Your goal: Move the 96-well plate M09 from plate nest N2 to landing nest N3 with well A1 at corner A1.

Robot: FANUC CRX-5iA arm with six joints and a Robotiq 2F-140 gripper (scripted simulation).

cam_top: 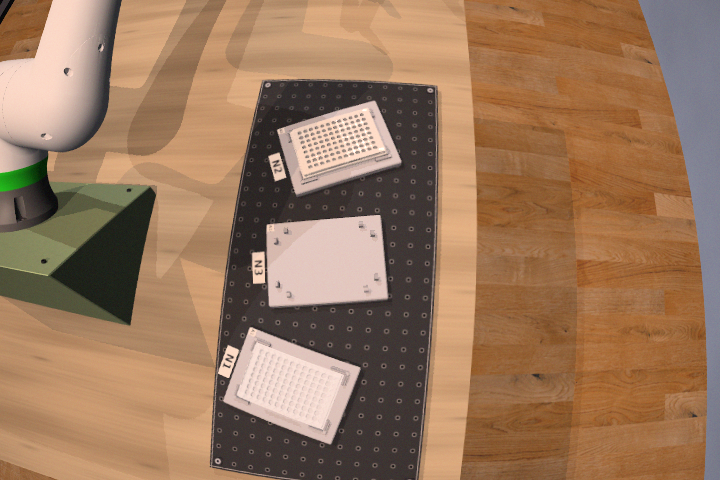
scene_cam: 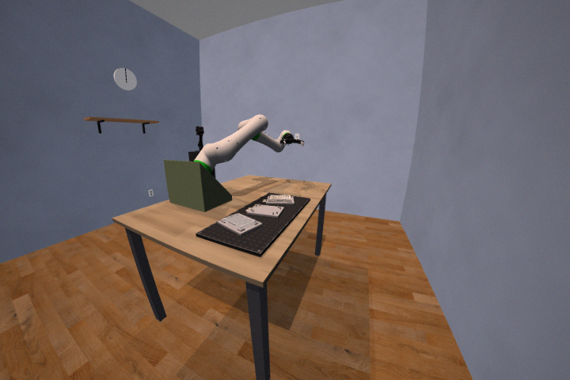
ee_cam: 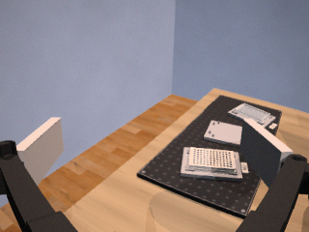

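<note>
The nest N2 is 420 mm to the right of my hand, 330 mm below it and 90 mm ahead of it. The rest, counted from my hand: A1 mark: 560 mm to the right, 330 mm below, 10 mm ahead; landing nest N3: 600 mm to the right, 330 mm below, 90 mm ahead; N2 label: 460 mm to the right, 340 mm below.
</note>
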